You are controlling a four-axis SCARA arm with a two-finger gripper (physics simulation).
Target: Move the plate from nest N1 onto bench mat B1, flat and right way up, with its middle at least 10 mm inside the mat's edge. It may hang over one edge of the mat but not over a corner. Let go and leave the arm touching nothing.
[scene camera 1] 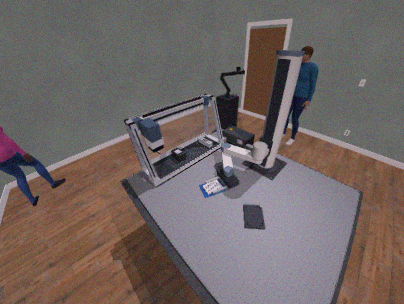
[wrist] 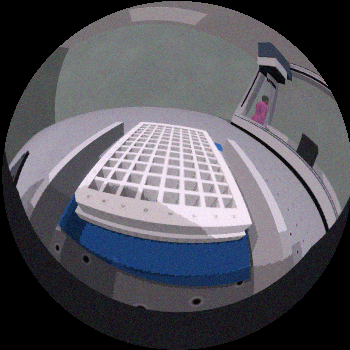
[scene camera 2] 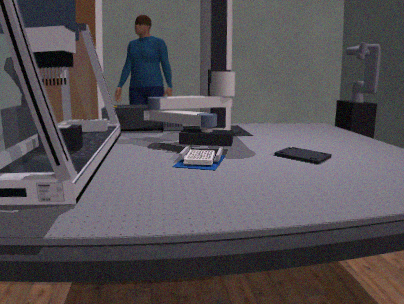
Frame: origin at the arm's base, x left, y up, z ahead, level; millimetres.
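Seen in the pictures: gripper, fingertip midpoint: [scene camera 1: 209, 187] [wrist: 172, 135] [scene camera 2: 198, 157]; arm's base, link origin: [scene camera 1: 264, 164].
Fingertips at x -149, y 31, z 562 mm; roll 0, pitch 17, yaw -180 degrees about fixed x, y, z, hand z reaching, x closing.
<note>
Pixels of each thing's top centre, then the offset from my fingertips to it. "spot": a spot on its surface instead. Level surfaces: height alone.
- white plate, top centre: [wrist: 169, 144] [scene camera 2: 200, 154] [scene camera 1: 212, 185] dx +8, dy +3, dz -26 mm
- blue mat, surface height: dy -16 mm
- dark flat rectangular piece, surface spot: [scene camera 2: 303, 155] [scene camera 1: 249, 217] spot: dx +352, dy -7, dz -10 mm
- gantry machine with a blue-grey head, surface spot: [scene camera 1: 150, 132] spot: dx -316, dy +435, dz +206 mm
- dark box, surface spot: [scene camera 2: 132, 119] spot: dx -251, dy +39, dz -597 mm
A white plate [scene camera 1: 214, 186] [scene camera 2: 200, 157] [wrist: 165, 170] with a grid of square wells is flat and right way up over the blue mat [scene camera 1: 203, 191] [scene camera 2: 180, 164] [wrist: 165, 255]. My gripper [scene camera 1: 215, 185] [scene camera 2: 201, 155] [wrist: 172, 135] is shut on the plate, one finger along each long side. In the wrist view a blue strip of mat shows in front of the plate's near edge and a small blue corner shows at its far right. Whether the plate touches the mat is hard to tell. A dark flat rectangular piece [scene camera 1: 253, 216] [scene camera 2: 303, 155], perhaps nest N1, lies apart on the bench.
A gantry machine with a blue-grey head [scene camera 1: 150, 132] [wrist: 272, 56] stands on one side of the bench. The arm's tall column [scene camera 1: 292, 95] [scene camera 2: 228, 50] rises behind the plate. A dark box [scene camera 1: 239, 136] [scene camera 2: 132, 119] stands near the gantry.
</note>
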